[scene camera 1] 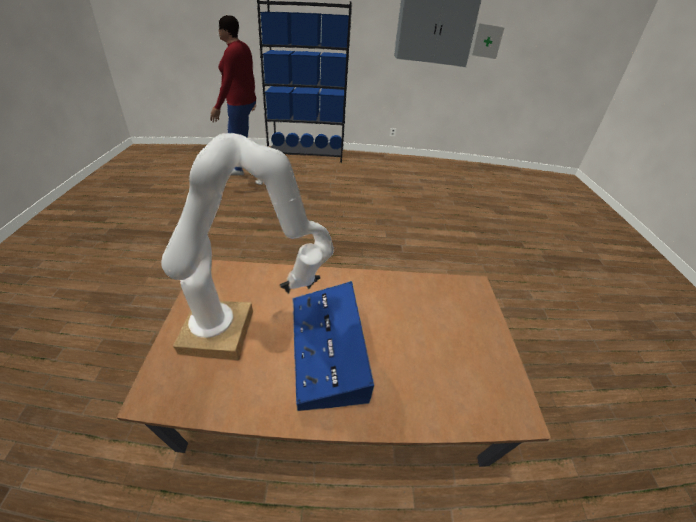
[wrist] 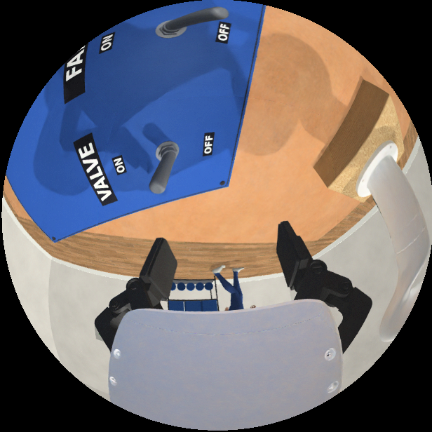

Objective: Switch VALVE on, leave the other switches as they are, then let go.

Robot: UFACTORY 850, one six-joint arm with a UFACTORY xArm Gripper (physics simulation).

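Note:
The blue switch panel [scene camera 1: 351,342] [wrist: 200,95] stands on the table. The VALVE lever [scene camera 1: 308,302] [wrist: 163,172] is at its far end; in the wrist view it leans to the ON side, away from OFF. The FAN lever [scene camera 1: 306,325] [wrist: 200,17] beside it leans toward OFF. Two more levers, one here [scene camera 1: 309,351] and the FEED lever [scene camera 1: 310,379], lean like the FAN lever in the scene view. My gripper [scene camera 1: 300,284] [wrist: 222,244] is wide open and empty, above the panel's far left corner, with its fingers apart from the VALVE lever.
The arm's base stands on a wooden block [scene camera 1: 211,349] [wrist: 350,132] left of the panel on the brown table [scene camera 1: 438,348] [wrist: 280,100]. A person in a red top [scene camera 1: 238,73] stands behind the arm, near a rack [scene camera 1: 348,61] of blue boxes.

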